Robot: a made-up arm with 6 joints. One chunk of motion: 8 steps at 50 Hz.
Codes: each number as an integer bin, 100 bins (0 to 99) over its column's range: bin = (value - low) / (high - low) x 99, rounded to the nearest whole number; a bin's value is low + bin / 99 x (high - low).
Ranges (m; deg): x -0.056..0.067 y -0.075..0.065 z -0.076..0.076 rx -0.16..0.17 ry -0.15..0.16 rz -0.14..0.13
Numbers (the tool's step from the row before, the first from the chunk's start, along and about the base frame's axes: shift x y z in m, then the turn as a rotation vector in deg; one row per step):
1: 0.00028 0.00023 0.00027 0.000 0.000 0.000
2: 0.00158 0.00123 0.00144 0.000 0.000 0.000
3: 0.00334 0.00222 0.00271 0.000 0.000 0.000
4: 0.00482 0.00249 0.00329 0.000 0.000 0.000
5: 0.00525 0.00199 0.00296 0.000 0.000 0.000
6: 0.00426 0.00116 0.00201 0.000 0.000 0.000
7: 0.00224 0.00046 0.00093 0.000 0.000 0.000
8: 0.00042 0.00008 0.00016 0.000 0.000 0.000
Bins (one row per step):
1: 45 53 50 48 48 51
2: 46 54 50 48 48 51
3: 48 55 51 48 48 51
4: 49 55 52 48 48 51
5: 49 54 51 48 48 51
6: 49 54 51 48 48 51
7: 47 53 50 48 48 51
8: 45 53 50 48 48 51

